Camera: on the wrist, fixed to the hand. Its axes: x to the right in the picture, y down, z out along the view.
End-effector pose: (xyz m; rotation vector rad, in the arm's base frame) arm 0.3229 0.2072 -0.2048 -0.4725 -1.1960 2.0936
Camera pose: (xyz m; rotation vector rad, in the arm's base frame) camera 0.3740 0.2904 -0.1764 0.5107 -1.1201 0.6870
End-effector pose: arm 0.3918 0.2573 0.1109 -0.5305 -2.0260 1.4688
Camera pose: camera 0.4195 0.2967 0.2005 1.0020 -1.7242 0.3769
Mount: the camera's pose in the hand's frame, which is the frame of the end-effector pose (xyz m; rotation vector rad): 0.0229 -0.0729 -0.0671 -0.1150 -0.1538 -1.5717
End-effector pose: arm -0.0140 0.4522 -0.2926 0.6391 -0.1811 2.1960
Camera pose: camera 0.0030 0.5377 -0.3449 0.5527 0.1139 0.6210
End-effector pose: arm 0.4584 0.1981 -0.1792 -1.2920 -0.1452 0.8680
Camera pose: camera 0.5458 0.1594 -0.1446 -0.8170 -1.1547 -0.4159
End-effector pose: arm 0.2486 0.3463 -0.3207 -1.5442 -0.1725 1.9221
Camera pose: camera 0.3372 0.3961 -0.3240 -0.7404 -1.1601 0.7115
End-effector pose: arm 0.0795 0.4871 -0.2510 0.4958 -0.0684 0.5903
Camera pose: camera 0.1334 0.4780 -0.3367 0.3468 0.1434 -0.9855
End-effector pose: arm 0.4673 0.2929 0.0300 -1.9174 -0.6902 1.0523
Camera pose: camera 0.5313 0.3209 0.1039 -0.7987 -1.8674 0.0997
